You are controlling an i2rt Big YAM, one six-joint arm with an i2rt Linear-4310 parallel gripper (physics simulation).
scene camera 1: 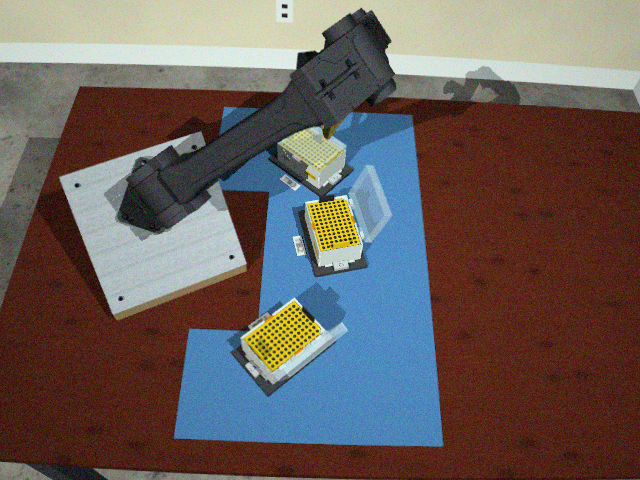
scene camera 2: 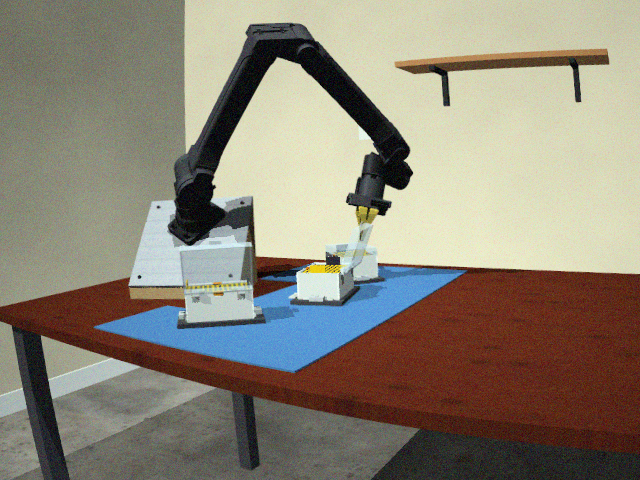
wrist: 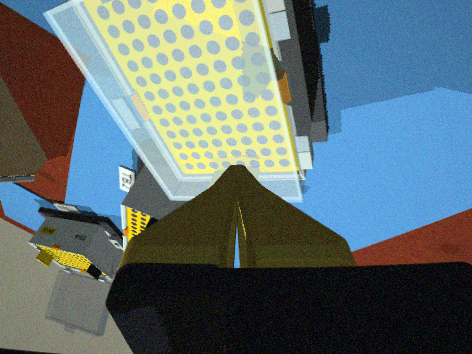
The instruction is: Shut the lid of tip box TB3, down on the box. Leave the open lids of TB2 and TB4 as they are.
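Pixels of known places: gripper, between the fingertips: [scene camera 1: 326, 138] [scene camera 2: 361, 240] [wrist: 236, 176]; arm's base, origin of its link: [scene camera 1: 150, 195] [scene camera 2: 197, 222].
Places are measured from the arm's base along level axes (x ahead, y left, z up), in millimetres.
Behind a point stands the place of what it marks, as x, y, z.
TB3 [scene camera 1: 330, 174] {318, 190, -126} [scene camera 2: 368, 268] {333, 210, -120} is the farthest white tip box. Its clear lid [scene camera 1: 311, 148] {274, 211, -73} [wrist: 200, 90] {269, 248, -73} lies flat over the yellow tip rack and looks down on the box. My gripper [scene camera 1: 327, 136] {304, 231, -60} [scene camera 2: 363, 235] {304, 231, -60} [wrist: 236, 176] {304, 231, -60} is shut and empty, pointing down above TB3; in the wrist view its tips overlap one end edge of the lid. Whether they touch the lid is unclear. TB2 [scene camera 1: 333, 224] {333, 38, -94} [scene camera 2: 317, 285] [wrist: 136, 220] {295, 60, -94} stands in the middle with its lid [scene camera 1: 370, 204] {399, 63, -53} open. TB4 [scene camera 1: 281, 335] [scene camera 2: 219, 305] {293, -233, -115} [wrist: 80, 237] {257, -149, -116} stands nearest with its lid [scene camera 2: 217, 263] {321, -258, -36} [wrist: 77, 302] {309, -262, -45} open.
The boxes stand on dark bases on the blue mat [scene camera 1: 382, 392] {443, -269, -150} [scene camera 2: 289, 356] {503, -309, -150}. TB2's raised lid stands on the side away from the arm's mounting board [scene camera 1: 170, 268] {42, -93, -93} [scene camera 2: 155, 242] {-60, -84, -38}. A wall shelf [scene camera 2: 501, 60] is at the upper right of scene camera 2's view.
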